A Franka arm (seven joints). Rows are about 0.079 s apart.
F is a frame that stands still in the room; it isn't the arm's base.
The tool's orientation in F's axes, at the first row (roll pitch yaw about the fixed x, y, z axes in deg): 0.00 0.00 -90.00
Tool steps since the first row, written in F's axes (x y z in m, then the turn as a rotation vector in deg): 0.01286 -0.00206 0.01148 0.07 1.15 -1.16; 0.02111 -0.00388 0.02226 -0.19 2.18 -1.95; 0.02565 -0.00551 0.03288 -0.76 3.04 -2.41; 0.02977 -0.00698 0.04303 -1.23 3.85 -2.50; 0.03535 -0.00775 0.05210 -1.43 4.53 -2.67
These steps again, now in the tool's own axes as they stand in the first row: 0.00206 0.01286 0.01148 -1.15 0.07 -1.16; 0.00388 0.02111 0.02226 -2.18 -0.19 -1.95; 0.00551 0.02565 0.03288 -3.04 -0.76 -2.41; 0.00698 0.02977 0.04303 -3.85 -1.23 -2.50; 0.00775 0.03535 0.05210 -4.53 -1.43 -2.67
